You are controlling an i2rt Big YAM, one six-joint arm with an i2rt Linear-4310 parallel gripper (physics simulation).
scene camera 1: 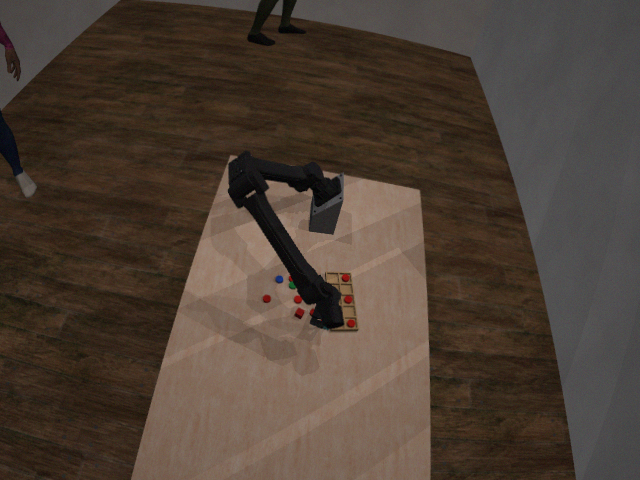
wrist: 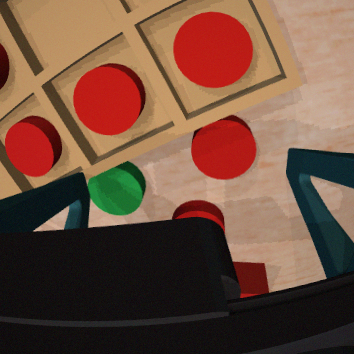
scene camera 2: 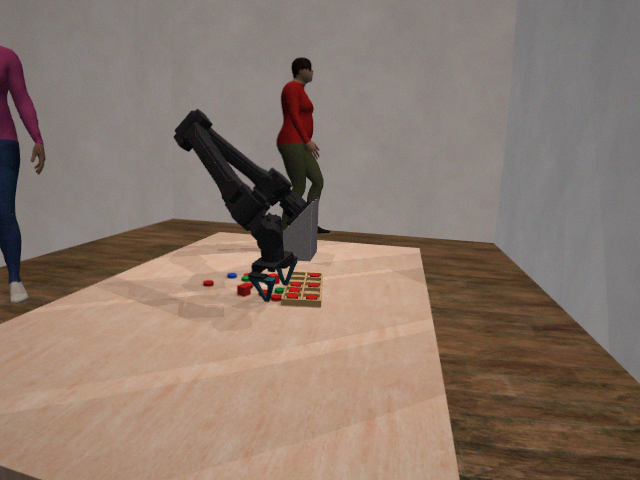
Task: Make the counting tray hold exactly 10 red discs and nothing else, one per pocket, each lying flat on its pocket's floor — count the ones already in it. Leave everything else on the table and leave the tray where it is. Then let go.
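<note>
The counting tray (scene camera 1: 357, 310) (scene camera 2: 301, 303) (wrist: 295, 82) has two columns of pockets. Red discs lie in several pockets, including the near corner pocket disc (scene camera 1: 351, 323) (scene camera 2: 311, 297) (wrist: 213, 50). Part of the tray is hidden by the arm in scene camera 1. My gripper (scene camera 2: 276, 292) (wrist: 188, 172) is open and empty, low over the table beside the tray corner. A loose red disc (scene camera 2: 276, 297) (wrist: 223, 148) lies between and beyond the fingertips in the wrist view, beside the tray. Another red disc (scene camera 1: 312, 312) (wrist: 200, 215) is partly hidden. Other loose red discs (scene camera 1: 297, 299) (scene camera 1: 266, 298) (scene camera 2: 208, 283) lie farther left.
A green disc (scene camera 2: 279, 290) (wrist: 117, 190) lies against the tray side, near one finger. Another green disc (scene camera 1: 292, 285) and a blue disc (scene camera 1: 279, 279) (scene camera 2: 232, 275) lie farther off. One red cube (scene camera 1: 299, 313) (scene camera 2: 244, 289) (wrist: 254, 277) and another red cube (scene camera 2: 273, 278) stand nearby.
</note>
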